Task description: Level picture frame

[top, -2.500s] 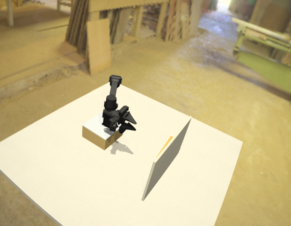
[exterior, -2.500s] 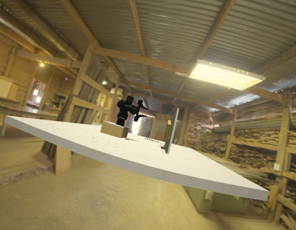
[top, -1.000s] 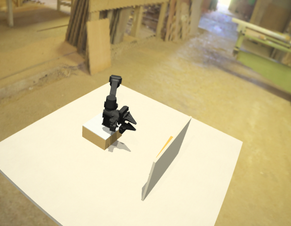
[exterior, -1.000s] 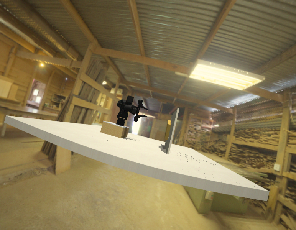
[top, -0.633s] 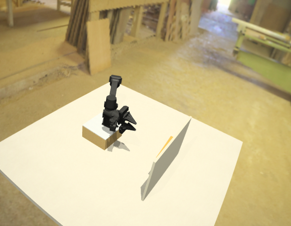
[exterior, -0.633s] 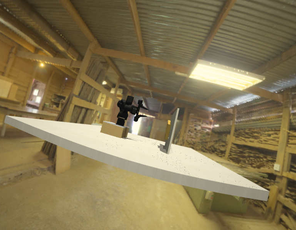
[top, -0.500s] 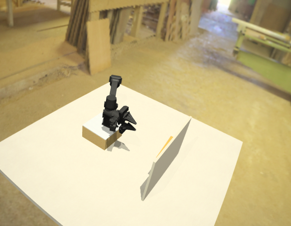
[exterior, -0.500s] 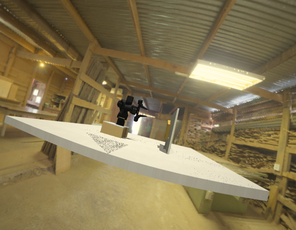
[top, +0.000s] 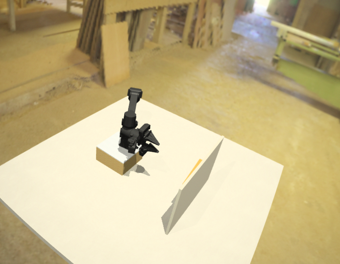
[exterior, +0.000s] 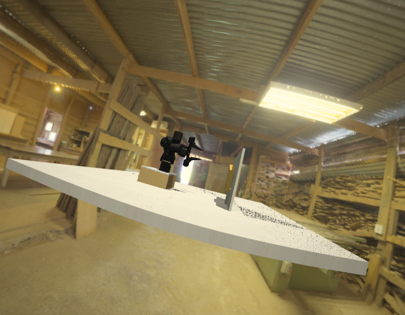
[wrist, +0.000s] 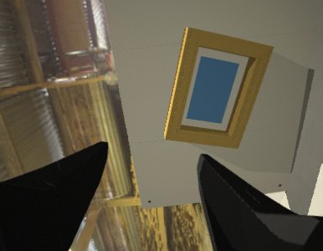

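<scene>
The picture frame lies 20 cm ahead of my gripper tip, 9 cm below it and 1 cm to the right of it. Round my gripper tip: wall panel 21 cm ahead, 10 cm below, 1 cm to the right.
</scene>
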